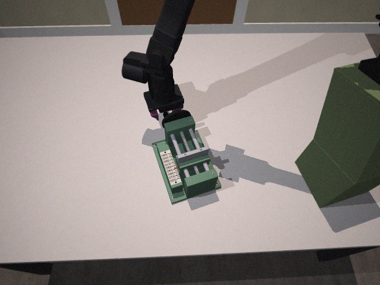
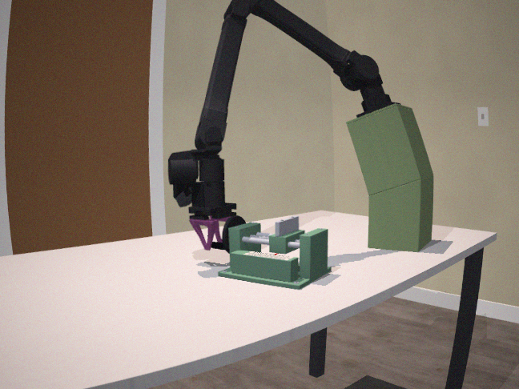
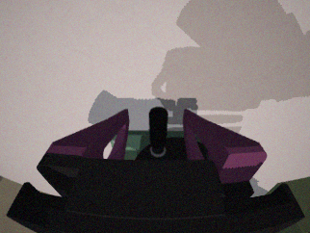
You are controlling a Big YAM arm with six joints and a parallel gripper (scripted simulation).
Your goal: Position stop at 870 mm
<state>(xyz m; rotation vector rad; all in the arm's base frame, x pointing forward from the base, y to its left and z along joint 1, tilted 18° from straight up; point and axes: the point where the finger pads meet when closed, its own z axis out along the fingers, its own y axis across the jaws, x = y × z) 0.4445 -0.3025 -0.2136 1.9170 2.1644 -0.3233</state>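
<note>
My hand is 1 cm to the right of the black handwheel handle. The rest, counted from my hand: grey stop carriage: 3 cm behind, 18 cm to the left, 4 cm above; then black handwheel: 1 cm behind, 3 cm to the left.
</note>
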